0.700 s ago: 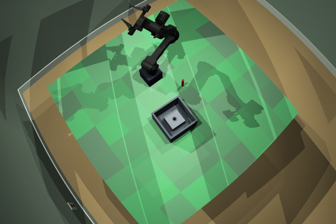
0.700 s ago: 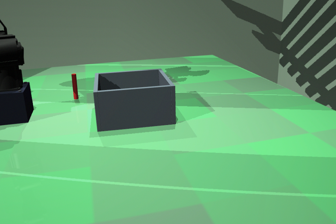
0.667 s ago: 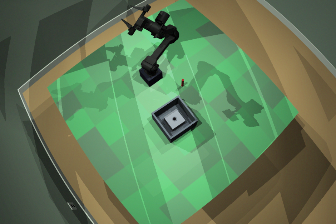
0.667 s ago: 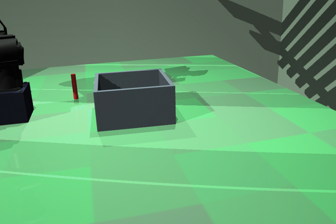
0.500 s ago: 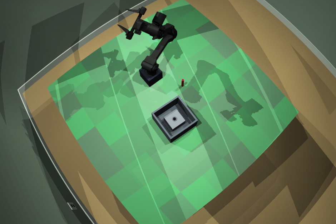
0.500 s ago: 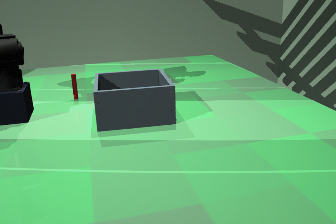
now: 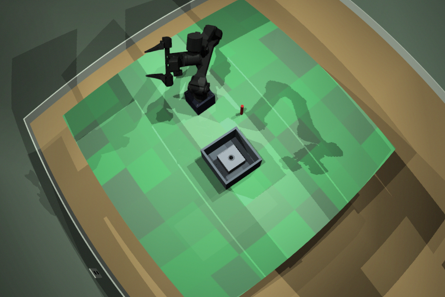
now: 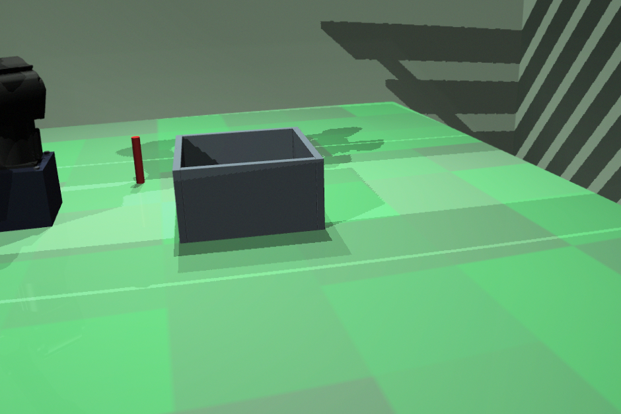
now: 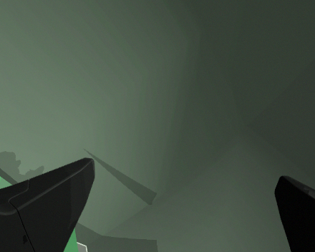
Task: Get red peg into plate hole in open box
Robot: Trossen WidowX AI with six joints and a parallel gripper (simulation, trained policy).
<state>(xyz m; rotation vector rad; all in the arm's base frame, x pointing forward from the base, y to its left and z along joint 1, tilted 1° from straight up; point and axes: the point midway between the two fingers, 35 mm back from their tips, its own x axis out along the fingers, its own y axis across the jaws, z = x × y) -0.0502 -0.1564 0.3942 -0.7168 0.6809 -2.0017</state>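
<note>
My gripper tip is 23 cm short of the red peg, 29 cm to the right of it and 45 cm above it. The rest, counted from my gripper tip: grey box (37 cm ahead, 9 cm to the left, 46 cm below); then plate (37 cm ahead, 9 cm to the left, 44 cm below).
</note>
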